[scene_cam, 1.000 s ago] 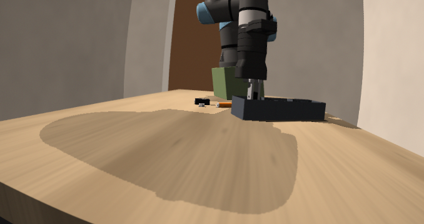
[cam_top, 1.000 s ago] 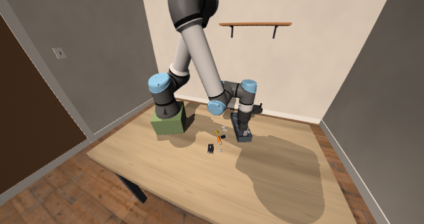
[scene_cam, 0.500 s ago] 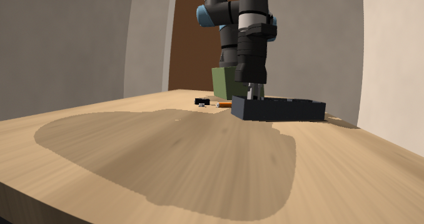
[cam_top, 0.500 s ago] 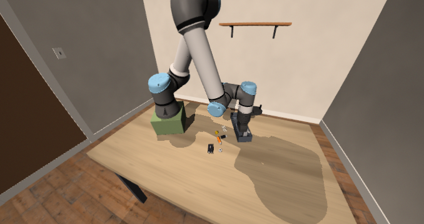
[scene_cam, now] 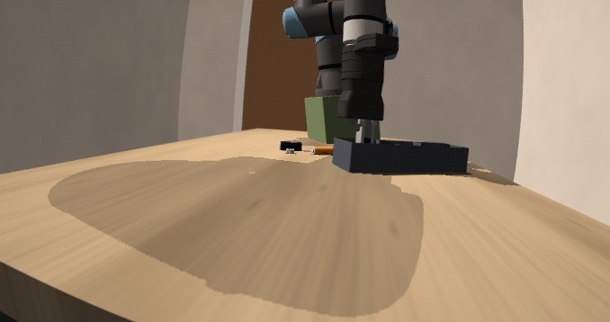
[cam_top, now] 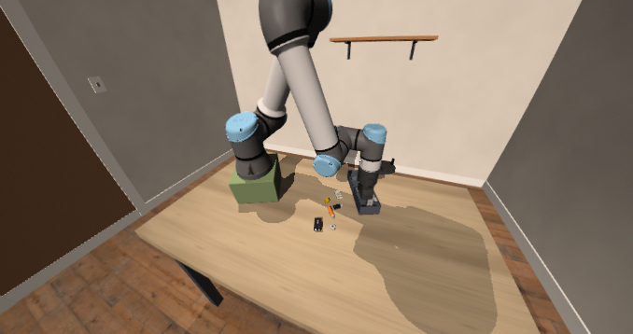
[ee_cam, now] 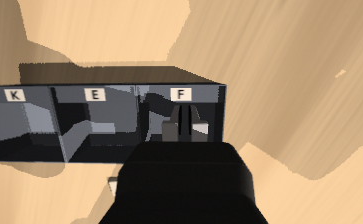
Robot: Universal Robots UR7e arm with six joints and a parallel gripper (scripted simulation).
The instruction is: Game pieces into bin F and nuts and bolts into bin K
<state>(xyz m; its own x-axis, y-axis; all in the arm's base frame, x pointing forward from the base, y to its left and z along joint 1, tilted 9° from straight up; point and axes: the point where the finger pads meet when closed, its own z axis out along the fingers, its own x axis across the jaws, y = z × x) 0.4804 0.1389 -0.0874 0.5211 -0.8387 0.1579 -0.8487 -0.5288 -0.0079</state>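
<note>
My gripper is now 50 mm past the dark bin row, 70 mm to the right of it and 10 mm above it. From my hand the other things lie so: orange battery: 130 mm behind, 100 mm to the right, 30 mm below; white domino: 140 mm behind, 10 mm to the left, 30 mm below; black USB stick: 110 mm behind, 60 mm to the right, 30 mm below.
</note>
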